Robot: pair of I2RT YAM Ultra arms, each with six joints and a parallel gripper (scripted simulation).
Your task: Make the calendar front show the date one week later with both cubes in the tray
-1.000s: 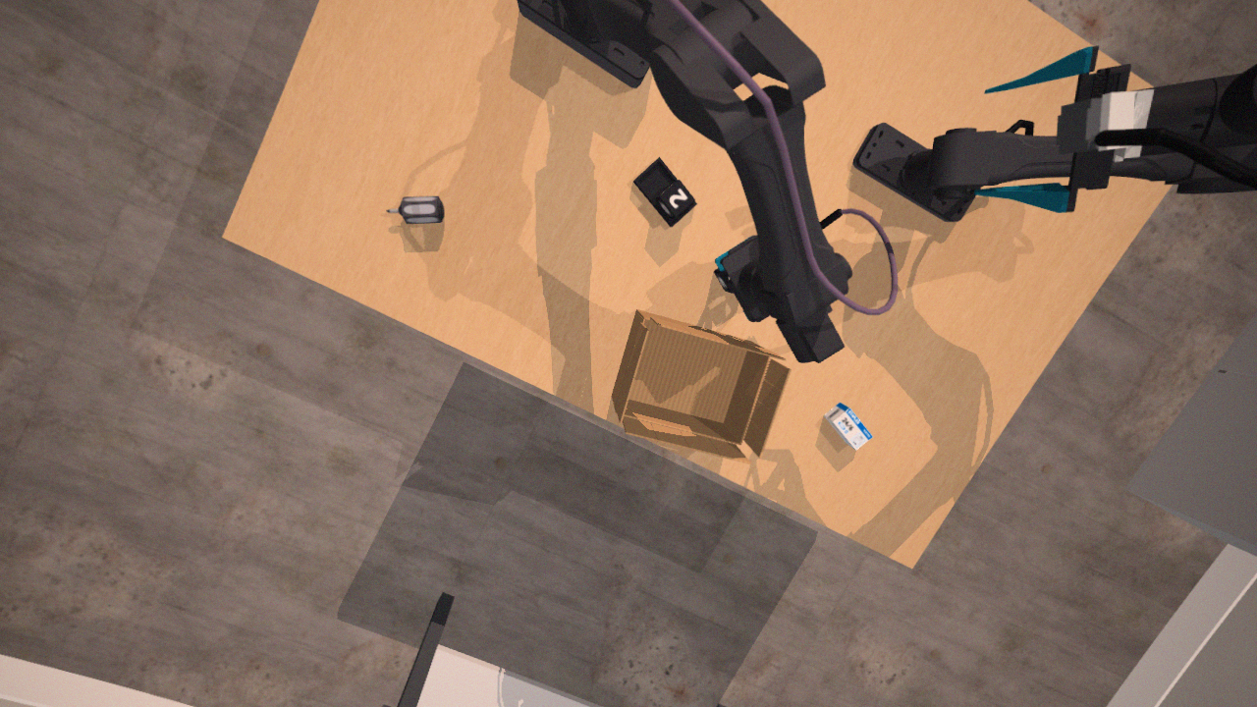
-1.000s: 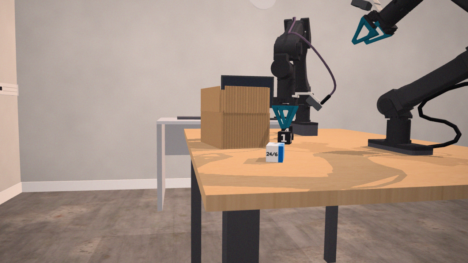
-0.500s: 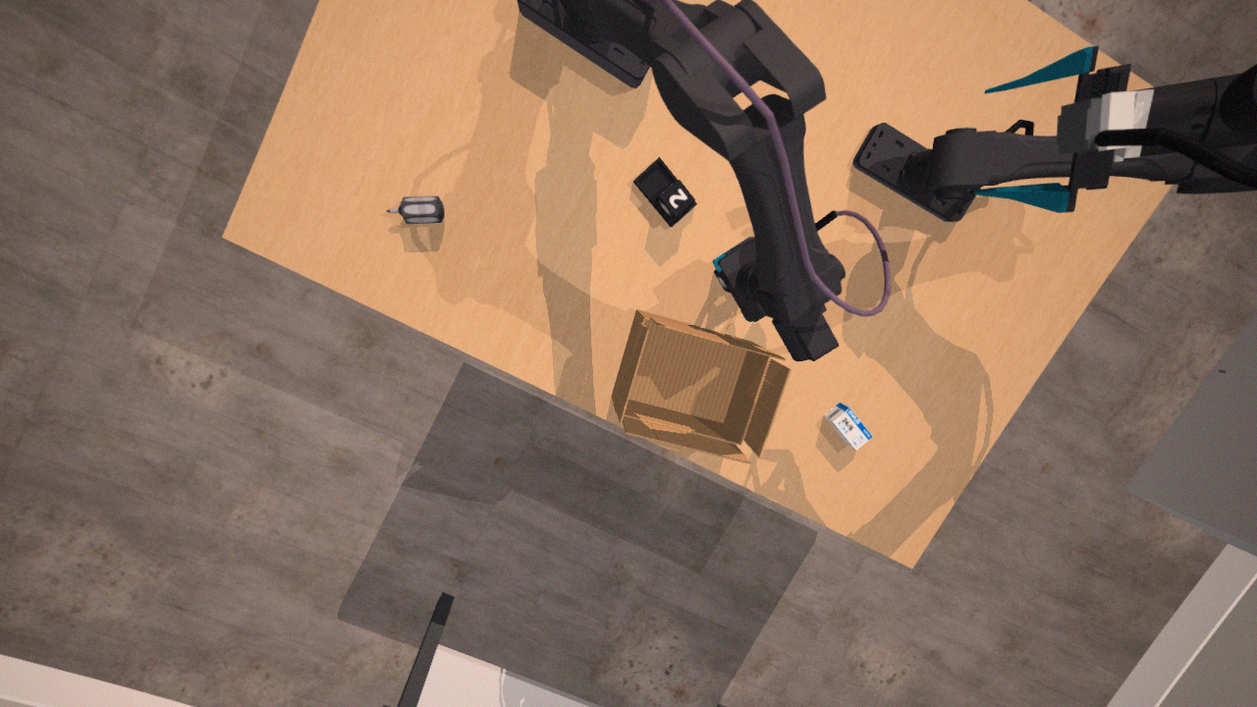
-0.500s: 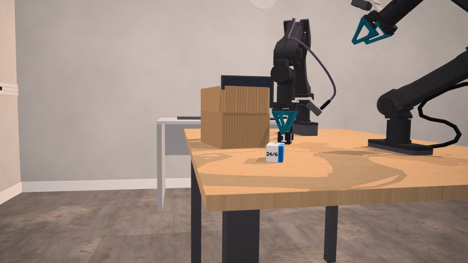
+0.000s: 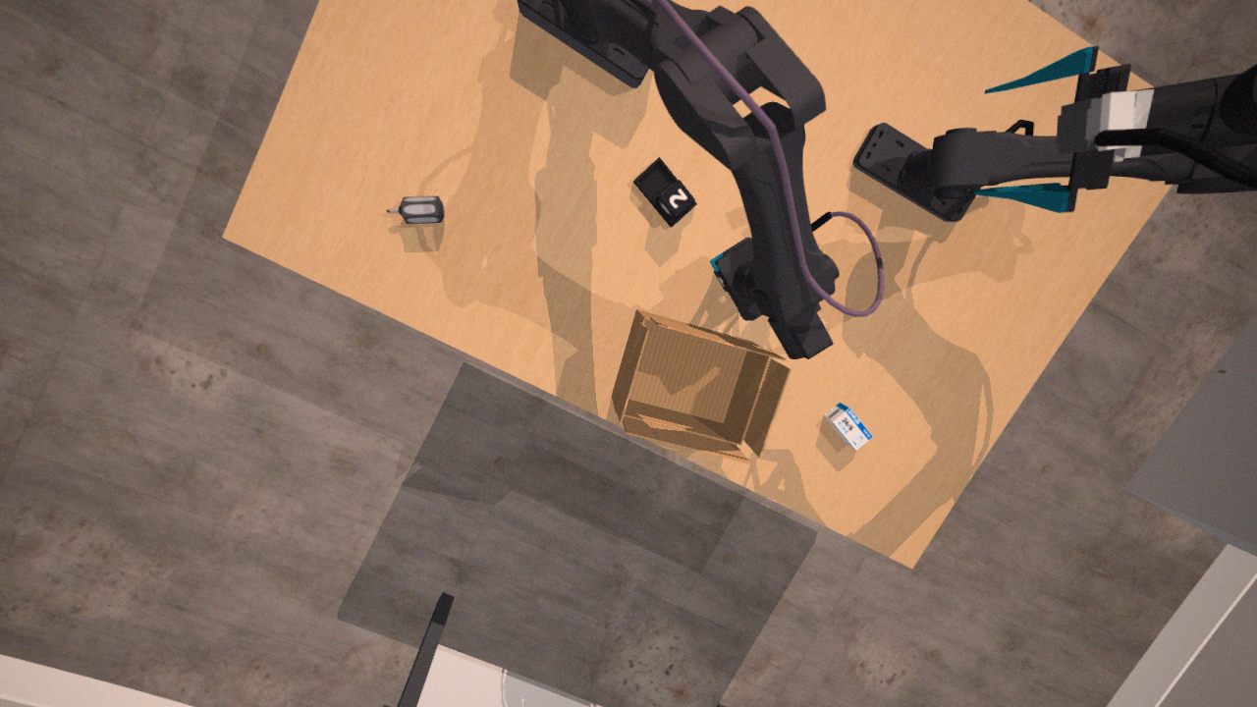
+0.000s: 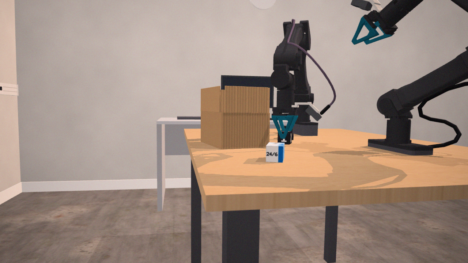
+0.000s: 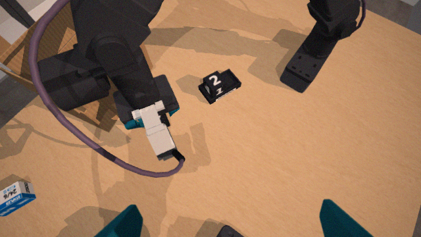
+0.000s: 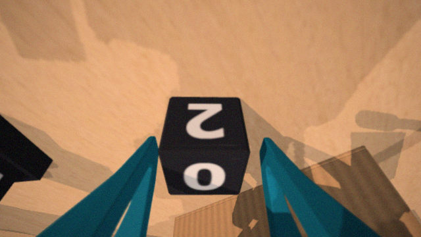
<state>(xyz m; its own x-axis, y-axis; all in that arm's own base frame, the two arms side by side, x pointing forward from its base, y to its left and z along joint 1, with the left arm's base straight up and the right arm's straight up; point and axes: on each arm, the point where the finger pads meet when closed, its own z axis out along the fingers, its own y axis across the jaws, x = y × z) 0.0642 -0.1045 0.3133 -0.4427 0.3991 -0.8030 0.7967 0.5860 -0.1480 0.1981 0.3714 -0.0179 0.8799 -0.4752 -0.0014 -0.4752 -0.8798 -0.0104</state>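
Observation:
The black calendar tray is 80 mm behind my right hand, 150 mm to the right of it and 20 mm below it. The rest, counted from my right hand: staples box: 160 mm ahead, 290 mm to the left, 10 mm below.

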